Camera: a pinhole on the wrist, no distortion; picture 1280 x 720 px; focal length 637.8 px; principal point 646.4 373.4 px. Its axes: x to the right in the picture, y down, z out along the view. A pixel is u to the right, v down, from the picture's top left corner.
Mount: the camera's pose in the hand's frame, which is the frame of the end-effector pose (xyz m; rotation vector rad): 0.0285 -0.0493 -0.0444 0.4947 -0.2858 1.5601
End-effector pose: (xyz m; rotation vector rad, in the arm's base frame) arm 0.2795 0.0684 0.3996 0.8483 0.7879 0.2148
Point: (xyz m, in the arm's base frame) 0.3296 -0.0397 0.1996
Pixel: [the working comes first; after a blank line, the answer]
In the camera's frame: -0.1138 -0.0462 0.1403

129 164
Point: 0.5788 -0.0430 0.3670
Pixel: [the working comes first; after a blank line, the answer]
In the camera's frame: 0.1382 -0.1089 0.2911

949 135
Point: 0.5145 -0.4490 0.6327
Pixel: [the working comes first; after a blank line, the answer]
In the camera's frame: 0.2100 0.3057 0.5411

outside the picture
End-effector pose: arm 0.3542 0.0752 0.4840 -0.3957 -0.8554 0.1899
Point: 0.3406 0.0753 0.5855
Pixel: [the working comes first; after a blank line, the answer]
In the camera's frame: 0.0614 -0.0196 0.1007

1036 249
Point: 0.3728 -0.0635 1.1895
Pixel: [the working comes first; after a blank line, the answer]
In the camera's frame: -0.1262 -0.3549 0.5880

outside the picture
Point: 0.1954 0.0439 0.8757
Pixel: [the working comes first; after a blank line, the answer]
In the camera's frame: 0.0626 -0.0752 0.4219

741 260
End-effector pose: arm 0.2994 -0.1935 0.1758 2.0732 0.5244 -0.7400
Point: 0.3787 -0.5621 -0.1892
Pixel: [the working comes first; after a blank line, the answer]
In the camera's frame: 0.3138 -0.1822 0.4212

1122 97
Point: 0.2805 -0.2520 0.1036
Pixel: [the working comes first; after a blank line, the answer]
In the camera's frame: 0.0878 0.0140 0.1019

1196 461
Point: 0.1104 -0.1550 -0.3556
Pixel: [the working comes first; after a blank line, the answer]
In the camera's frame: -0.1941 -0.1287 0.4884

393 205
